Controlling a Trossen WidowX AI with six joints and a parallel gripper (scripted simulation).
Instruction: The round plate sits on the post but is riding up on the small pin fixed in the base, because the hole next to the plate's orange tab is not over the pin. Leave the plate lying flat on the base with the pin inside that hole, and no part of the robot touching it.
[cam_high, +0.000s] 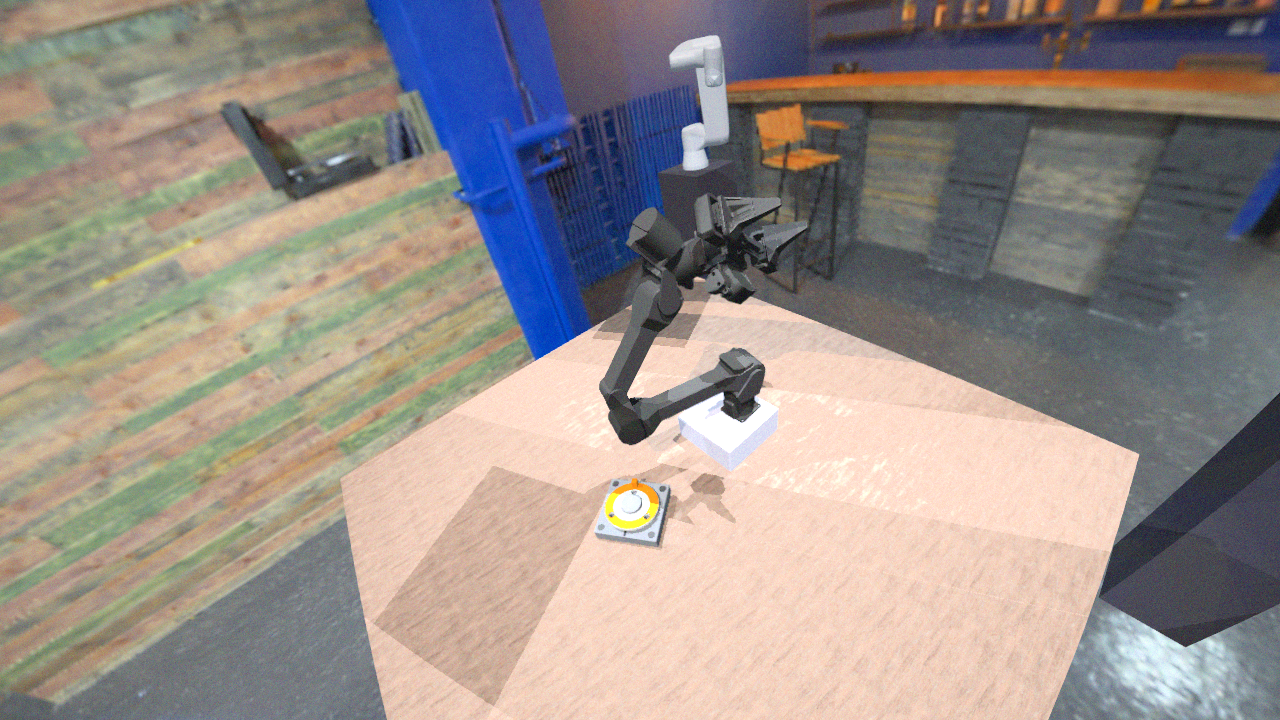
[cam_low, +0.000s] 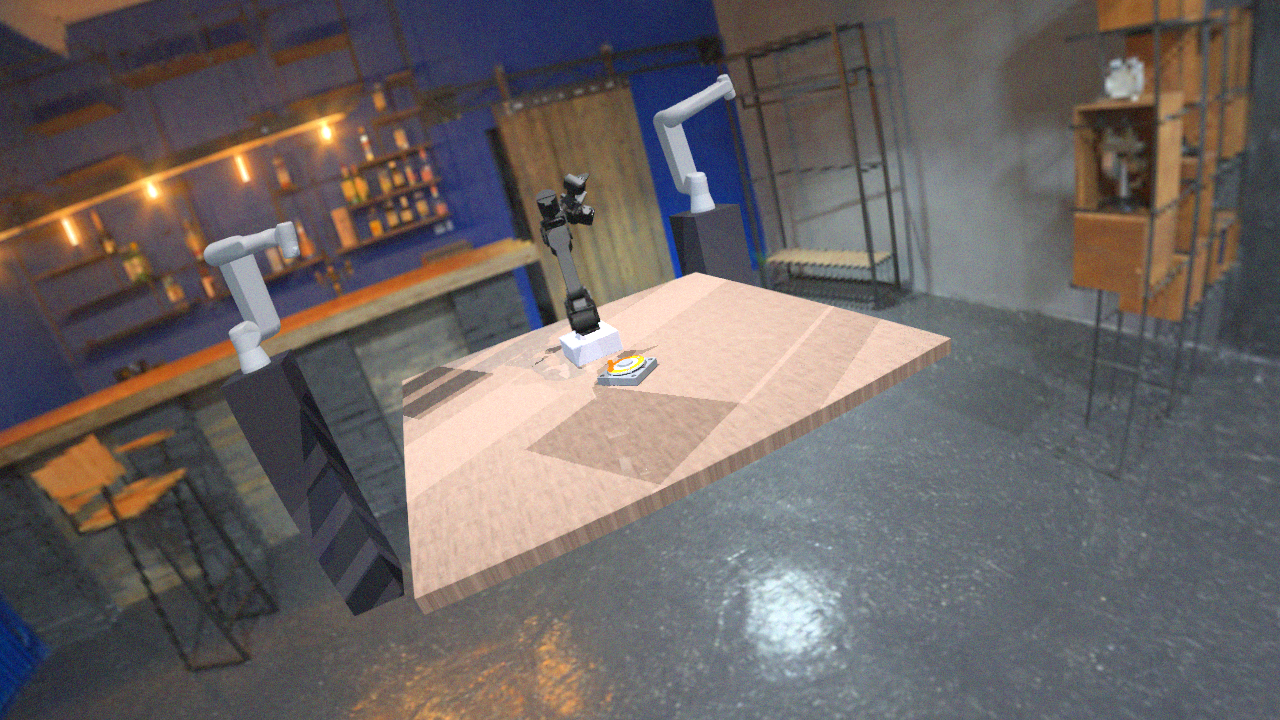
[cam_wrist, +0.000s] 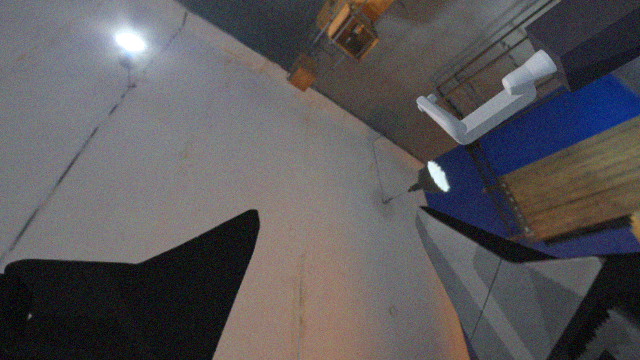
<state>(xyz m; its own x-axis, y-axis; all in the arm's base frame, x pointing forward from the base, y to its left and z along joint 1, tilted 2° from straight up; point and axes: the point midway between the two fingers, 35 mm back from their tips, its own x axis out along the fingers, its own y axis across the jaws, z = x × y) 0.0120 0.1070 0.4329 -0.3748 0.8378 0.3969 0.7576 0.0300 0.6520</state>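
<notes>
Right now my gripper tip is 30 cm short of the square grey base, 13 cm to the left of it and 49 cm above it.
</notes>
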